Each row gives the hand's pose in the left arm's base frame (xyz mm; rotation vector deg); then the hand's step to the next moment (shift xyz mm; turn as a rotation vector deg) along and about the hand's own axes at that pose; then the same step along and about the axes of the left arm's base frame.
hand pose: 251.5 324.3 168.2 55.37 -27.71 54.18
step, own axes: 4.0 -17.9 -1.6 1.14 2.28 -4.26
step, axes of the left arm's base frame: 17.2 -1.0 -6.4 -1.55 4.71 -0.27
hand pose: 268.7 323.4 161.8 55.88 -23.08 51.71
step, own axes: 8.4 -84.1 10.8 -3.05 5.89 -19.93
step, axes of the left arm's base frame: 73.7 -26.2 -33.9 -8.30 16.88 -9.36
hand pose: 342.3 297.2 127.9 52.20 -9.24 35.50
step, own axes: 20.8 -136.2 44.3 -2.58 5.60 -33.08
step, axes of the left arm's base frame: 99.5 -87.2 -58.6 -9.38 27.19 -17.46
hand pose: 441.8 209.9 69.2 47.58 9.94 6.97
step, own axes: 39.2 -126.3 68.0 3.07 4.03 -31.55
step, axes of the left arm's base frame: 57.0 -126.7 -52.9 -3.48 26.03 -18.21
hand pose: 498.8 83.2 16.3 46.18 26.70 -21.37
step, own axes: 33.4 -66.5 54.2 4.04 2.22 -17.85
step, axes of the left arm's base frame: 9.4 -88.2 -24.8 -0.07 14.37 -11.55
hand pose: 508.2 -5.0 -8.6 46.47 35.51 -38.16
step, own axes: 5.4 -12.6 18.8 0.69 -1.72 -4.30
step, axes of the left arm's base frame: -1.3 -23.2 0.7 -1.85 2.38 -3.58
